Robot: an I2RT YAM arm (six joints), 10 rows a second.
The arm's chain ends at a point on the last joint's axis. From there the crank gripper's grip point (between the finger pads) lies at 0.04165 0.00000 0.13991 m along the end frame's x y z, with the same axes.
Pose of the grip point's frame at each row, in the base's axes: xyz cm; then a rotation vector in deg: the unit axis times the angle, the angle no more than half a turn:
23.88 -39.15 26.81 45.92 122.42 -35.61
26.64 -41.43 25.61 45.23 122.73 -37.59
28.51 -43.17 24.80 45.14 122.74 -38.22
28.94 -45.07 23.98 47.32 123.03 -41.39
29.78 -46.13 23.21 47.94 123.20 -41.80
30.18 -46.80 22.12 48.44 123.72 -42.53
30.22 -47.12 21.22 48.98 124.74 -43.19
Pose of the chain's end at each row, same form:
19.31 -31.55 38.41 45.92 122.42 -35.61
22.31 -33.56 37.12 45.23 122.73 -37.59
24.25 -35.21 36.27 45.14 122.74 -38.22
25.39 -36.75 35.43 47.32 123.03 -41.39
26.37 -37.78 34.69 47.94 123.20 -41.80
27.01 -38.42 33.65 48.44 123.72 -42.53
27.37 -38.77 32.85 48.98 124.74 -43.19

